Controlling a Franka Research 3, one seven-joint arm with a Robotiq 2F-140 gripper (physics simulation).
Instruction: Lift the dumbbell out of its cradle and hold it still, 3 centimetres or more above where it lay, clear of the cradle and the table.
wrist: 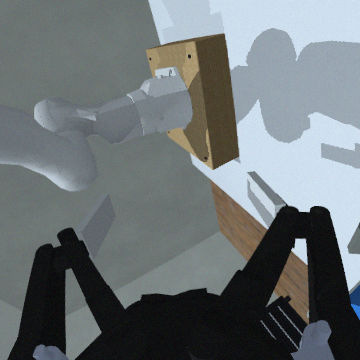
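Observation:
My gripper (177, 194) is open and empty, with its two grey finger pads wide apart. A blue piece (356, 311) shows at the lower right edge behind the right finger; it looks like part of the dumbbell, most of which is outside the view or hidden. A grey piece (355, 241) at the right edge, just above the blue, looks like part of the cradle. Both lie to the right of the right finger, not between the fingers. Whether the dumbbell rests in the cradle cannot be told.
A wooden block (217, 100) at the upper middle carries the grey robot arm base (167, 105). The arm's pale links (50, 150) reach to the left edge. The white table top (290, 170) has a brown wooden edge (240, 225), with grey floor beyond. Arm shadows lie on the table.

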